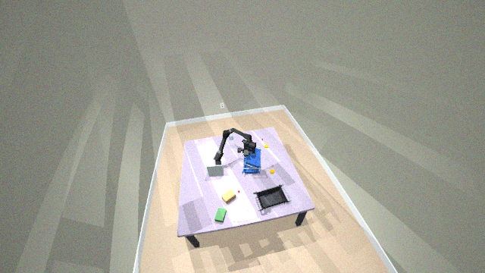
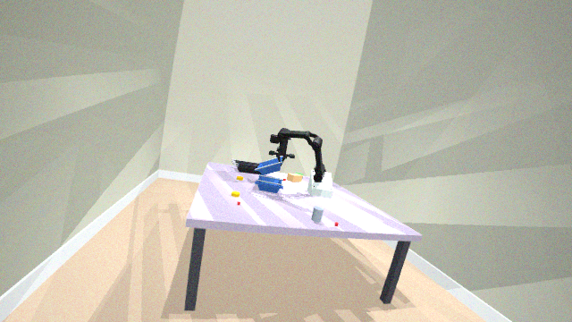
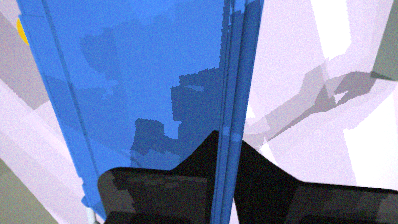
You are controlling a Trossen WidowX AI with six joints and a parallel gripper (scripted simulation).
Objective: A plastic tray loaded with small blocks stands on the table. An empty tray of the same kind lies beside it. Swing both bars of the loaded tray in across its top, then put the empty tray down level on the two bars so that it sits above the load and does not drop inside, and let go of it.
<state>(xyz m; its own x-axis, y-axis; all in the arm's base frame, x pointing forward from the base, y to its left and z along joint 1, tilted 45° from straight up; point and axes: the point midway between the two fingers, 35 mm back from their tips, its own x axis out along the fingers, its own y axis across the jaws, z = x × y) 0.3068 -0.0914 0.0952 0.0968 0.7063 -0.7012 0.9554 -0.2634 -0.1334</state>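
Now: the blue tray 70 mm ahead of my gripper tip and 20 mm to the right of it. The rest, counted from my gripper tip: white slab 200 mm behind, 570 mm to the right, 170 mm below; then orange block 270 mm behind, 360 mm to the right, 150 mm below; then grey cylinder 100 mm behind, 530 mm to the left, 140 mm below.
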